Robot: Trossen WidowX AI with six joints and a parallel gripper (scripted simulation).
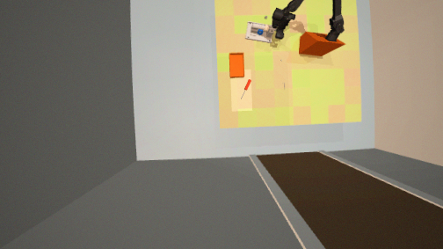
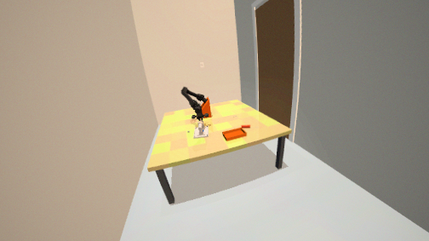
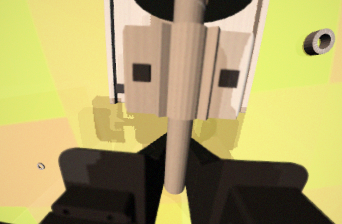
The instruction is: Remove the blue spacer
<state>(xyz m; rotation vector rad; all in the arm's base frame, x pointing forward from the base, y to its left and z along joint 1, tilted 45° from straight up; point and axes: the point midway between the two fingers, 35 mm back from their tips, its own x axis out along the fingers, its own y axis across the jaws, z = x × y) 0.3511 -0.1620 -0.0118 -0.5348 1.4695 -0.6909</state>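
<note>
My gripper tip is 130 mm short of the blue spacer, 10 mm to the left of it and 30 mm above it. The rest, counted from my gripper tip: grey piece 80 mm ahead, 150 mm to the right, 40 mm below; then orange tray 320 mm ahead, 290 mm to the left, 40 mm below; then fixture 140 mm ahead, 10 mm to the right.
</note>
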